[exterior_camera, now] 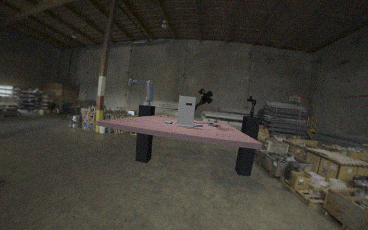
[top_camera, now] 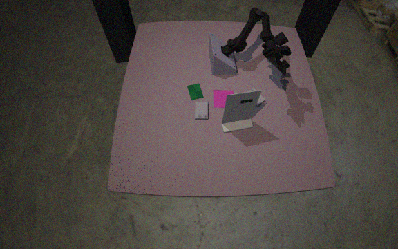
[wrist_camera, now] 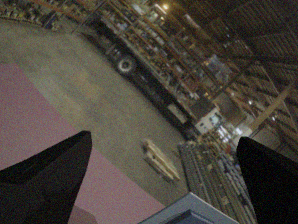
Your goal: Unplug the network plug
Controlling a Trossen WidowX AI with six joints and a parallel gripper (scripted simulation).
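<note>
Right now the network plug is 90 mm ahead of my gripper tip, 190 mm to the right of it and 130 mm below it. The rest, counted from my gripper tip: grey panel: 100 mm ahead, 180 mm to the right, 210 mm below; then flat green patch: 110 mm behind, 420 mm to the right, 350 mm below; then magenta square: 50 mm behind, 250 mm to the right, 350 mm below.
</note>
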